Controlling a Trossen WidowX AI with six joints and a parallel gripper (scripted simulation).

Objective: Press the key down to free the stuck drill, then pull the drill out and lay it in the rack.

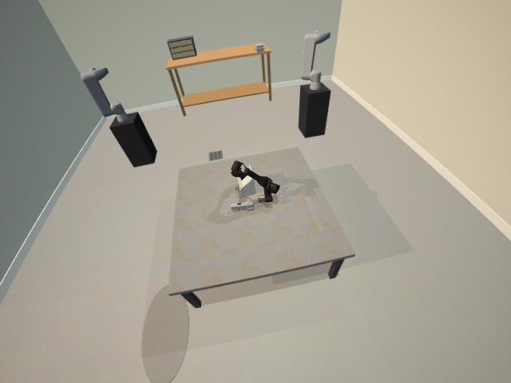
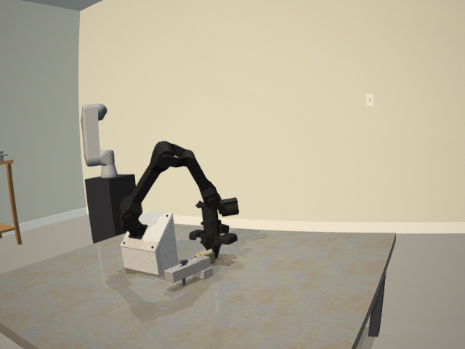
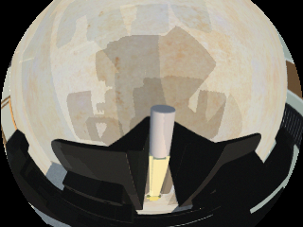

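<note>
Right now my gripper tip is 1 cm past the drill, 4 cm to the left of it and 4 cm below it. From my gripper tip the other things lie so: grey block 4 cm ahead, 23 cm to the right, 3 cm above; dark blue key 4 cm ahead, 25 cm to the right, 4 cm above.
</note>
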